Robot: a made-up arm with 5 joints.
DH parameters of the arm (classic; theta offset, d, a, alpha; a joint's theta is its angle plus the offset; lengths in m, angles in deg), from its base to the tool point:
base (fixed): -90 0.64 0.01 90
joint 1: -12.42 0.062 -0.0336 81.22
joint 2: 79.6 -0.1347 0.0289 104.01
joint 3: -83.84 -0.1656 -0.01 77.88
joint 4: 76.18 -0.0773 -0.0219 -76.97
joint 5: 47.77 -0.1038 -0.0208 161
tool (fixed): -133.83 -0.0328 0 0
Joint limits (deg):
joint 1: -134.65..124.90
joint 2: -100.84..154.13
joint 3: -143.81..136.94
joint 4: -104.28..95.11
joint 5: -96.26..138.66
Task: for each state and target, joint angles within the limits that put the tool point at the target. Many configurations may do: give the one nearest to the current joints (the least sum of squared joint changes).
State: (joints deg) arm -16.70 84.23 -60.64 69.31 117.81
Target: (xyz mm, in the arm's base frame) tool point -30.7 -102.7 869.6
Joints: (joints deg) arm -60.10 53.27 -37.99 95.11 112.43
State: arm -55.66 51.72 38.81 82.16 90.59
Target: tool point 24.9 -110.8 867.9
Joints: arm -72.00 68.30 10.50 50.44 80.40
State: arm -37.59 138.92 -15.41 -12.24 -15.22
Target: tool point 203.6 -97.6 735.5
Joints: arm -17.27 133.83 -25.31 17.95 -8.51
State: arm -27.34 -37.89 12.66 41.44 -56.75
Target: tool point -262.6 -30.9 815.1
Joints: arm -26.09 -22.46 14.60 59.45 -54.02
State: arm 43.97 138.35 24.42 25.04 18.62
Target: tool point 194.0 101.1 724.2
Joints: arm 27.93 114.85 -2.11 26.77 12.23
